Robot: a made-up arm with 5 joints.
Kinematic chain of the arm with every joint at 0, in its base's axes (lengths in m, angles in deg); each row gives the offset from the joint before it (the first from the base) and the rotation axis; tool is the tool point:
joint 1: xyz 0 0 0.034 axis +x
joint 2: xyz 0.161 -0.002 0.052 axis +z
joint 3: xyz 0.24 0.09 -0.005 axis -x
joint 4: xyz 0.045 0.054 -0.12 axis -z
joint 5: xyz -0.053 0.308 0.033 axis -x
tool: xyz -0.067 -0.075 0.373
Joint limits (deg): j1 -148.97..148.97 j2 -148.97..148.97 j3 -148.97..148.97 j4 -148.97..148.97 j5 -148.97..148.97
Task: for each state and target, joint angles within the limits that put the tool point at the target. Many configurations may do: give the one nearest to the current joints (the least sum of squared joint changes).
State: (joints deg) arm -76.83 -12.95 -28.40 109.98 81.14
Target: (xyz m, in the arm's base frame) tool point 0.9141 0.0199 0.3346
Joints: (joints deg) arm -78.73 -4.17 -30.21 135.03 54.70
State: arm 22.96 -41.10 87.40 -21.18 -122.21
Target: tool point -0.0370 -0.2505 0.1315
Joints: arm 1.17 -68.18 105.68 -26.57 -125.98
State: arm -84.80 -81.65 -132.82 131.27 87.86
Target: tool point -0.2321 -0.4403 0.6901
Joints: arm -71.36 -122.69 -119.90 126.43 65.55
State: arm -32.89 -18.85 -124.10 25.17 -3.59
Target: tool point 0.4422 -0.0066 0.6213
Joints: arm -45.79 -18.37 -107.02 32.36 26.12
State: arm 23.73 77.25 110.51 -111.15 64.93
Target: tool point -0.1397 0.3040 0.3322
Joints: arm 7.88 39.89 113.15 -128.52 37.02
